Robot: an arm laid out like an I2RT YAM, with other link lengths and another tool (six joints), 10 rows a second.
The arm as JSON. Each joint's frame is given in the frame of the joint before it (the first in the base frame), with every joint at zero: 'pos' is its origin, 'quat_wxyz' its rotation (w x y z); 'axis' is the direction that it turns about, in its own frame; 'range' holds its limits. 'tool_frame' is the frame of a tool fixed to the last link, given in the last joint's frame.
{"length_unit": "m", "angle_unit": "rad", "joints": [
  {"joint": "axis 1", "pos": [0.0, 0.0, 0.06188], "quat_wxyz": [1.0, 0.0, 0.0, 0.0], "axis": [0.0, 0.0, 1.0], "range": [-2.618, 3.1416]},
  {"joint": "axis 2", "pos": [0.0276, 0.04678, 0.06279], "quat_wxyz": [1.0, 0.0, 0.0, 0.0], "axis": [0.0, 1.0, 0.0], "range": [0.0, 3.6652]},
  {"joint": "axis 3", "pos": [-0.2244, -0.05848, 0.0], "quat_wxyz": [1.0, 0.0, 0.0, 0.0], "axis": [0.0, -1.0, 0.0], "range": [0.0, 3.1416]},
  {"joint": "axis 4", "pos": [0.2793, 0.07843, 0.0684], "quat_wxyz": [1.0, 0.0, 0.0, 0.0], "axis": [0.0, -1.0, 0.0], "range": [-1.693, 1.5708]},
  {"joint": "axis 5", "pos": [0.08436, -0.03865, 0.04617], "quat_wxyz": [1.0, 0.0, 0.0, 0.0], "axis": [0.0, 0.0, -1.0], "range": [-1.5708, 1.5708]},
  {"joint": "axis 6", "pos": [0.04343, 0.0, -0.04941], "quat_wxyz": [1.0, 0.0, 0.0, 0.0], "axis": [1.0, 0.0, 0.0], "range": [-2.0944, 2.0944]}
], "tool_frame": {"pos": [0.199, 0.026, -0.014], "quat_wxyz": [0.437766, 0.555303, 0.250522, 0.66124]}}
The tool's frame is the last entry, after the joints.
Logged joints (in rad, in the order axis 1, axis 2, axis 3, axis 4, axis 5, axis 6), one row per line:
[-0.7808, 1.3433, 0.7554, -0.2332, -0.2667, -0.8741]
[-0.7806, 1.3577, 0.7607, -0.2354, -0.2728, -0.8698]
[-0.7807, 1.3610, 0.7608, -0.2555, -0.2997, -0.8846]
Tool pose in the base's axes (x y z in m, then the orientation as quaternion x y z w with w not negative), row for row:
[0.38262, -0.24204, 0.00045, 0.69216, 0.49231, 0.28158, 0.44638]
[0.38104, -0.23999, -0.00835, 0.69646, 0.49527, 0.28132, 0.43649]
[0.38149, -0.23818, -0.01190, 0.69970, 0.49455, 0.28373, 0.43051]
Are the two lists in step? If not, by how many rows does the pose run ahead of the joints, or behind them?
The pose runs 1 row behind the joints: the pose in row i belongs to the joints in row i - 1.
